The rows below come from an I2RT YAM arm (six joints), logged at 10 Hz.
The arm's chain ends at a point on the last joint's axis. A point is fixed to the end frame.
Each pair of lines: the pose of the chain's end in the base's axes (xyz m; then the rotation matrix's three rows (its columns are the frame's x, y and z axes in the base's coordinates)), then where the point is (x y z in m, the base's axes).
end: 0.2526 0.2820 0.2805; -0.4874 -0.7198 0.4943; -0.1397 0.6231 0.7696; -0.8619 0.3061 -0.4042
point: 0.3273 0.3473 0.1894
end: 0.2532 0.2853 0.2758; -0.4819 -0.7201 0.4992; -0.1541 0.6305 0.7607; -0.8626 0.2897 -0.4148
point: 0.3287 0.3487 0.1840
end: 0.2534 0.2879 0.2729; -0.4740 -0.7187 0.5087; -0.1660 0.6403 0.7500; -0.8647 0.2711 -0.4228
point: 0.3303 0.3492 0.1808
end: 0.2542 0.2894 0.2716; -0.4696 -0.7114 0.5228; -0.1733 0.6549 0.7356; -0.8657 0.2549 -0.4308
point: 0.3327 0.3480 0.1792
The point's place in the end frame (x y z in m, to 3 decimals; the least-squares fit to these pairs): 0.033 -0.041 0.124
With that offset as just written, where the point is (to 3 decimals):
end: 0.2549 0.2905 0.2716; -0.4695 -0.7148 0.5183; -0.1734 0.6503 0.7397; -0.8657 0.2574 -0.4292
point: 0.333 0.350 0.179
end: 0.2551 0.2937 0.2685; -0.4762 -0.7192 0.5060; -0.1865 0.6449 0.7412; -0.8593 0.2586 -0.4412
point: 0.332 0.353 0.175
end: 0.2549 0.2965 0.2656; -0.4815 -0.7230 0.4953; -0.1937 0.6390 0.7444; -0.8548 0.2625 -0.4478
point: 0.330 0.356 0.171
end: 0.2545 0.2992 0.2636; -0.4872 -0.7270 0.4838; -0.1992 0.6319 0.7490; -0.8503 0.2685 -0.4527
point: 0.328 0.360 0.168
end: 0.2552 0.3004 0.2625; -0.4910 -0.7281 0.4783; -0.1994 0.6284 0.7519; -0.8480 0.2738 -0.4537
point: 0.328 0.361 0.167
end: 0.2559 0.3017 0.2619; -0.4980 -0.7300 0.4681; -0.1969 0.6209 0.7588; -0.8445 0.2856 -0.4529
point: 0.327 0.364 0.166
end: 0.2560 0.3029 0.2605; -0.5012 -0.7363 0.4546; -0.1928 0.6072 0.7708; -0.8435 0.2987 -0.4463
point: 0.326 0.367 0.165
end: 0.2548 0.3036 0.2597; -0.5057 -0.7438 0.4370; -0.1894 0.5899 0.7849; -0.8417 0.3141 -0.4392
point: 0.323 0.370 0.165
